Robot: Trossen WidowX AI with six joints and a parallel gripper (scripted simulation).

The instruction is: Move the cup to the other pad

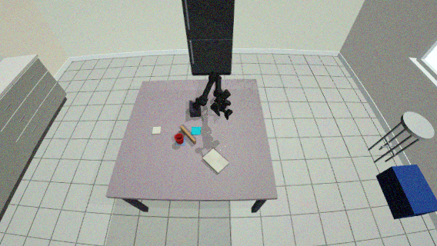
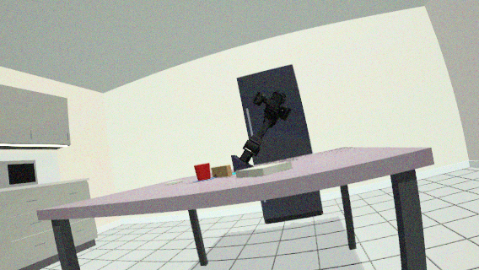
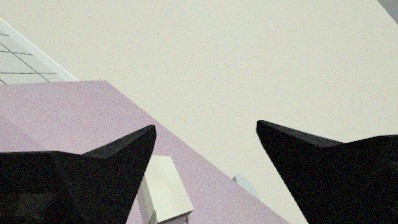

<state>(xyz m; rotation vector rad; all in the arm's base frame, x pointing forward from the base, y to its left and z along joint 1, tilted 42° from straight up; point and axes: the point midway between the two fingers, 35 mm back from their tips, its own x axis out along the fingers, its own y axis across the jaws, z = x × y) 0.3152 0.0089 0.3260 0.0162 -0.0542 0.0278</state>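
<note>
Right now my gripper tip is 37 cm to the left of the red cup and 25 cm above it. The rest, counted from my gripper tip: cyan pad (10 cm behind, 23 cm to the right, 29 cm below); wooden bar (5 cm behind, 30 cm to the right, 27 cm below); light blue pad (1 cm behind, 37 cm to the right, 29 cm below).
</note>
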